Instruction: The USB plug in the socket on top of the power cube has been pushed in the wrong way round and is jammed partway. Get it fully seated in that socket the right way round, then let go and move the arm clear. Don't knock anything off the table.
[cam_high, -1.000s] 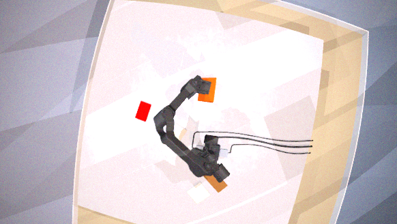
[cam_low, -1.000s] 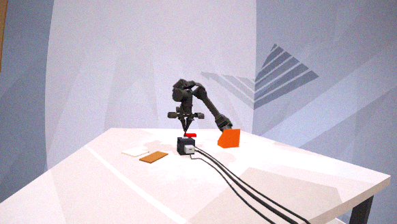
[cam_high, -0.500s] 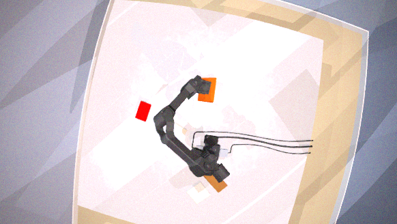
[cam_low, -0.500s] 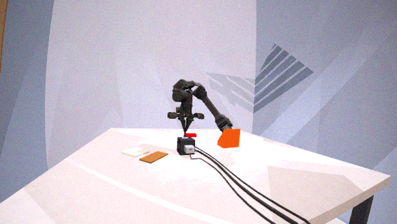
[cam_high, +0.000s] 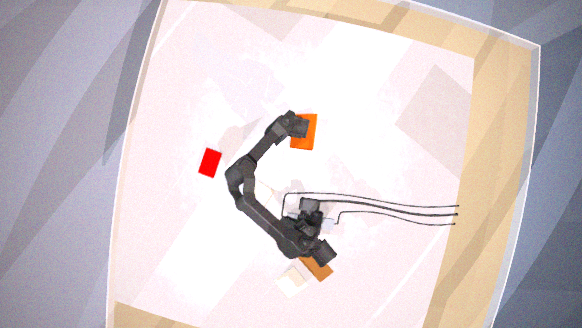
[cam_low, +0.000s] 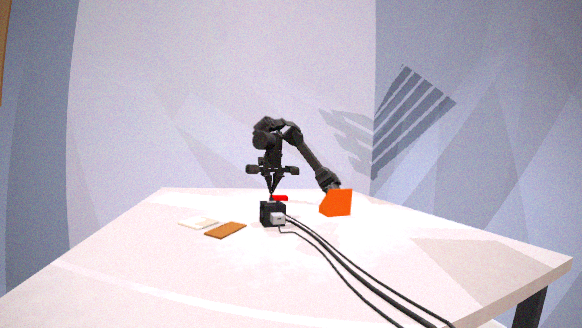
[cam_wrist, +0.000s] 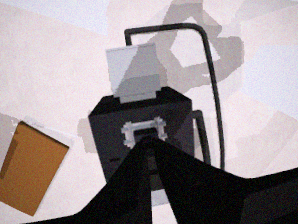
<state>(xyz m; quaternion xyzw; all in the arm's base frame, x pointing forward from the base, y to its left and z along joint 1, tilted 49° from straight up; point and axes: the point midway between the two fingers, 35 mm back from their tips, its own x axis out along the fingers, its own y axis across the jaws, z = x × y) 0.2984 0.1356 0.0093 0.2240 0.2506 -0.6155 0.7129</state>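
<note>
The USB plug lies 20 mm below my gripper tip. Round my gripper tip: red block: 380 mm to the right, 120 mm behind, 100 mm below; then brown tile: 160 mm ahead, 100 mm below, 80 mm to the left.
</note>
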